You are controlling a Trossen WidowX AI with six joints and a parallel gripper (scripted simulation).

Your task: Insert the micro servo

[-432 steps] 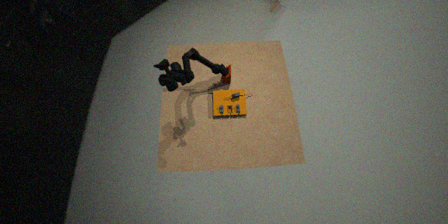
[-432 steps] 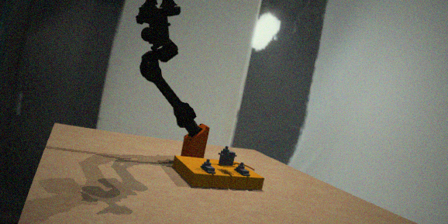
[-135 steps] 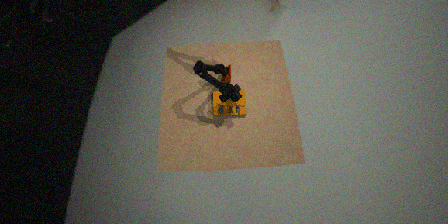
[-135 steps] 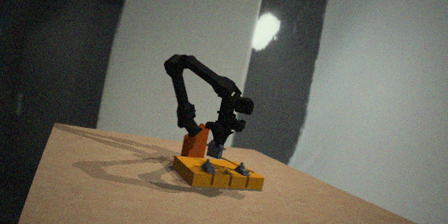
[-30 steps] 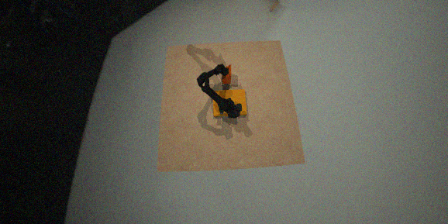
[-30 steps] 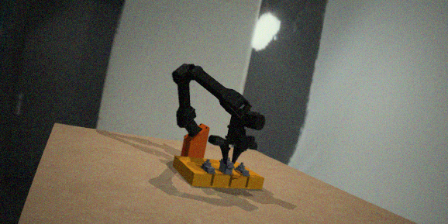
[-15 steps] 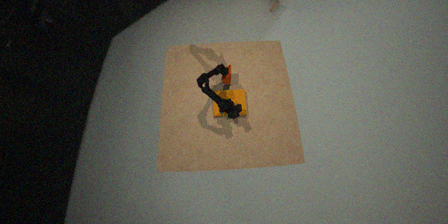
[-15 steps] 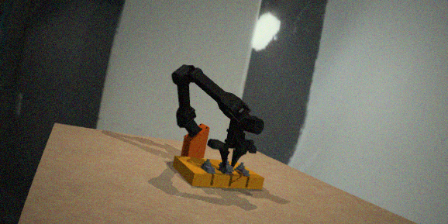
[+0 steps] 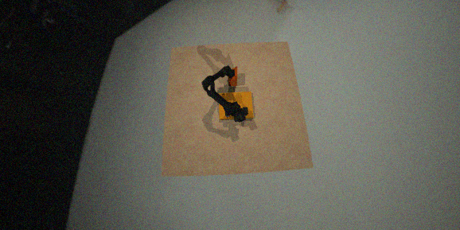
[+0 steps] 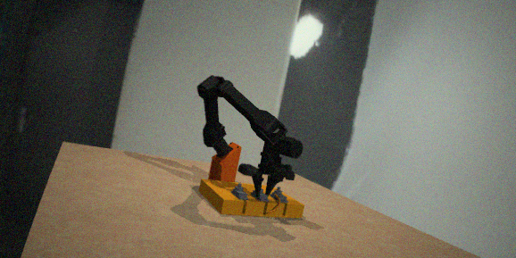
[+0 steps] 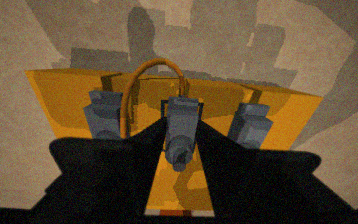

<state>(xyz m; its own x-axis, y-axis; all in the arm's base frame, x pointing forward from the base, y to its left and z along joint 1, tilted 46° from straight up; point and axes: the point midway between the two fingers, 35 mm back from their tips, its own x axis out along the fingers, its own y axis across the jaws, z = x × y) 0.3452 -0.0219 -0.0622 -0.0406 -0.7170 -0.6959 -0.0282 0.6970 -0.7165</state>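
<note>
Right now the orange deck is 12 cm behind my gripper tip and 3 cm below it.
</note>
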